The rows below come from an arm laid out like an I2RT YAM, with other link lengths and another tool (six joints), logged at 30 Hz.
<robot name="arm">
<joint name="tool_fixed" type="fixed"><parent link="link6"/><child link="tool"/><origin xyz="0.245 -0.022 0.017" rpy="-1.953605 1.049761 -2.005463"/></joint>
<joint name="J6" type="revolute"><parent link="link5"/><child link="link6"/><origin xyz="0.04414 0 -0.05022"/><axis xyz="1 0 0"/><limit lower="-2.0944" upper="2.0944"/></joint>
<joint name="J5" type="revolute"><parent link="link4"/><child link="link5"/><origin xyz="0.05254 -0.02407 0.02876"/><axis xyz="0 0 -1"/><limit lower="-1.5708" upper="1.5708"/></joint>
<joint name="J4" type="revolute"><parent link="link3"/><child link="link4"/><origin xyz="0.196 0.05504 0.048"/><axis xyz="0 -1 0"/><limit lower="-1.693" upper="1.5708"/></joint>
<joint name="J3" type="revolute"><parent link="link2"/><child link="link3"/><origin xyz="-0.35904 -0.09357 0"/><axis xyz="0 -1 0"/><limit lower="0" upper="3.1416"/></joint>
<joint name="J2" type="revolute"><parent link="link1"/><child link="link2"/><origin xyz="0.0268 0.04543 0.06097"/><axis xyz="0 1 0"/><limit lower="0" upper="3.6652"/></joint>
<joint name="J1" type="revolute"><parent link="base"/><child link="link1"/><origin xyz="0 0 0.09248"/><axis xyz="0 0 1"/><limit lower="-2.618" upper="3.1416"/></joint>
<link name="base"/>
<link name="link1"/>
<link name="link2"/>
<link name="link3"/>
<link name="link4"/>
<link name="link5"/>
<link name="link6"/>
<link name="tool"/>
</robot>
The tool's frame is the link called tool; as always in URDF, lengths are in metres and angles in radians.
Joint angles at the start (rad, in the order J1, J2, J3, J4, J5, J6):
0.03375, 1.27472, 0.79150, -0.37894, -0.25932, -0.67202
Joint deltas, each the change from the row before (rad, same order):
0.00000, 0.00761, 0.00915, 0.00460, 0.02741, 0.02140
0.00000, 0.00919, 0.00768, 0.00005, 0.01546, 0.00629
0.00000, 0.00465, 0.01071, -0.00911, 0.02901, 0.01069
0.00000, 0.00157, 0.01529, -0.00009, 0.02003, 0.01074
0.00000, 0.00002, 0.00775, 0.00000, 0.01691, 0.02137
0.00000, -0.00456, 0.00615, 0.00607, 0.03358, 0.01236
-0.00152, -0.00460, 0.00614, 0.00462, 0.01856, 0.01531
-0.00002, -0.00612, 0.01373, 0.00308, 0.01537, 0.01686
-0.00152, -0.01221, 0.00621, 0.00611, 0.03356, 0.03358
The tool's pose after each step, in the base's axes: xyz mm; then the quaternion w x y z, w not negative. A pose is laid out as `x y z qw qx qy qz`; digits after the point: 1 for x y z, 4 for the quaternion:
343.0 53.9 199.5 0.2715 -0.5331 0.7880 -0.1457
346.5 49.4 199.0 0.2673 -0.5285 0.7917 -0.1500
348.8 41.0 198.8 0.2594 -0.5202 0.7982 -0.1584
354.2 35.1 204.0 0.2604 -0.5117 0.8014 -0.1674
357.0 29.8 206.6 0.2603 -0.5003 0.8078 -0.1713
361.0 20.0 211.4 0.2598 -0.4882 0.8122 -0.1858
364.0 13.8 216.2 0.2624 -0.4769 0.8163 -0.1935
368.4 9.0 224.8 0.2693 -0.4653 0.8189 -0.2010
370.9 -2.0 232.8 0.2737 -0.4426 0.8271 -0.2121

